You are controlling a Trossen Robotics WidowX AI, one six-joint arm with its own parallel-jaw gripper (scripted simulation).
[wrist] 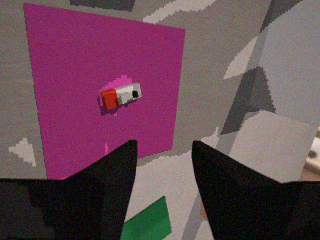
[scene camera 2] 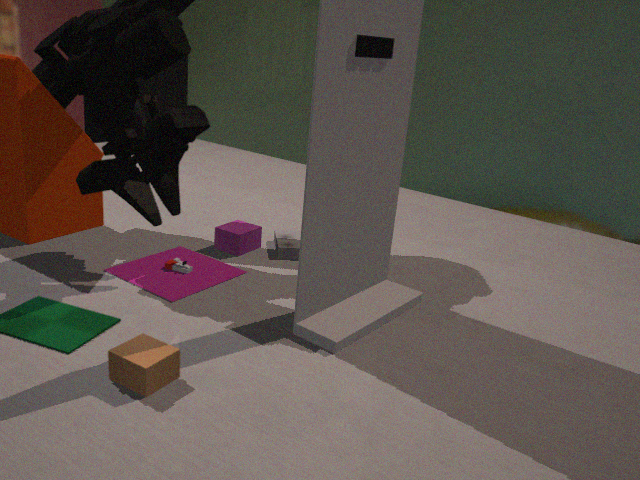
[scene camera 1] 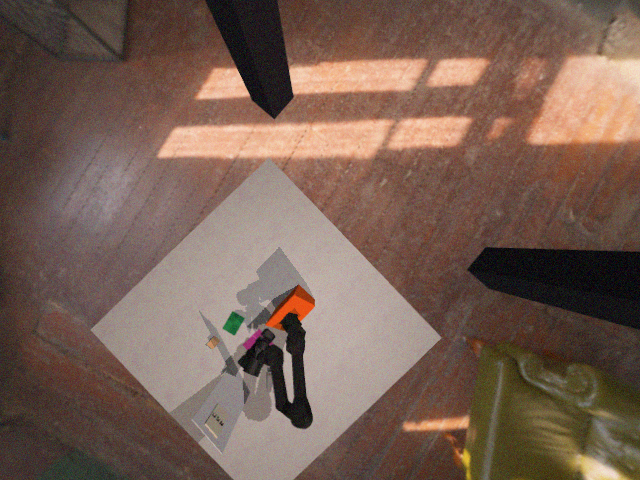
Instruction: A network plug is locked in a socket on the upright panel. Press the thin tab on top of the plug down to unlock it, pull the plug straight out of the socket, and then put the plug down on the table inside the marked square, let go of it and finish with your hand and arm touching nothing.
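Observation:
There's a plug here that I can see, and a magenta marked square, and my own gripper as well. That gripper of mine is visible in the wrist view too.

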